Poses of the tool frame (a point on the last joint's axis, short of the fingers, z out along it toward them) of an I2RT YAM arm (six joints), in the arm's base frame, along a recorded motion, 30 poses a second.
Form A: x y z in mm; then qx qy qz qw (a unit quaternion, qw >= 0).
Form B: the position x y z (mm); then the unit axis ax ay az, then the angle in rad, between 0 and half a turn. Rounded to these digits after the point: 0 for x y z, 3 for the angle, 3 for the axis.
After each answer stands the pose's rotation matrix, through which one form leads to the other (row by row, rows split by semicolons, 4 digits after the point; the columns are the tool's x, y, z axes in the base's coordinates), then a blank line. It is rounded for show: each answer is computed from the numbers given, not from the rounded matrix.
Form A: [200, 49, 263, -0.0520, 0.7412, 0.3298, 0.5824]
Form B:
[200, 49, 263, -0.064, 0.912, 0.406, 1.898]
-0.3162 -0.4612 0.8290; 0.3071 0.7771 0.5494; -0.8976 0.4283 -0.1041

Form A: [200, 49, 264, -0.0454, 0.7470, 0.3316, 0.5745]
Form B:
[200, 49, 264, -0.055, 0.913, 0.405, 1.918]
-0.3358 -0.4488 0.8281; 0.3132 0.7760 0.5475; -0.8883 0.4432 -0.1201

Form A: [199, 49, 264, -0.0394, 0.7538, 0.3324, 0.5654]
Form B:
[199, 49, 264, -0.048, 0.914, 0.403, 1.940]
-0.3575 -0.4353 0.8263; 0.3165 0.7759 0.5457; -0.8786 0.4566 -0.1396

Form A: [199, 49, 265, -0.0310, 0.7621, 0.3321, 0.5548]
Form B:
[199, 49, 265, -0.037, 0.916, 0.399, 1.965]
-0.3824 -0.4158 0.8252; 0.3213 0.7775 0.5407; -0.8663 0.4719 -0.1637

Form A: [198, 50, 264, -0.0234, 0.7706, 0.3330, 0.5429]
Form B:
[198, 50, 264, -0.028, 0.918, 0.397, 1.994]
-0.4094 -0.3976 0.8211; 0.3255 0.7771 0.5386; -0.8523 0.4878 -0.1887

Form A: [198, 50, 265, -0.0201, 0.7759, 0.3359, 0.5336]
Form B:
[198, 50, 265, -0.024, 0.917, 0.397, 2.016]
-0.4297 -0.3897 0.8146; 0.3273 0.7735 0.5427; -0.8416 0.4998 -0.2049

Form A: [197, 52, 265, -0.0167, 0.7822, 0.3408, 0.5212]
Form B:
[197, 52, 265, -0.020, 0.917, 0.399, 2.045]
-0.4561 -0.3814 0.8041; 0.3292 0.7671 0.5506; -0.8268 0.5158 -0.2243

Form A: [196, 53, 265, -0.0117, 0.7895, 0.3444, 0.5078]
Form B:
[196, 53, 265, -0.014, 0.917, 0.400, 2.076]
-0.4840 -0.3683 0.7938; 0.3313 0.7625 0.5557; -0.8099 0.5320 -0.2470

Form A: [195, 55, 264, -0.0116, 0.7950, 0.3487, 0.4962]
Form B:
[195, 55, 264, -0.013, 0.916, 0.402, 2.103]
-0.5073 -0.3645 0.7809; 0.3276 0.7565 0.5660; -0.7971 0.5429 -0.2644

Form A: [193, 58, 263, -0.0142, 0.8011, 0.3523, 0.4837]
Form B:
[193, 58, 263, -0.016, 0.915, 0.403, 2.132]
-0.5317 -0.3636 0.7649; 0.3180 0.7514 0.5782; -0.7850 0.5507 -0.2839

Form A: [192, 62, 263, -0.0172, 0.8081, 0.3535, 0.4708]
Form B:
[192, 62, 263, -0.019, 0.916, 0.401, 2.161]
-0.5561 -0.3607 0.7488; 0.3051 0.7495 0.5876; -0.7731 0.5552 -0.3067

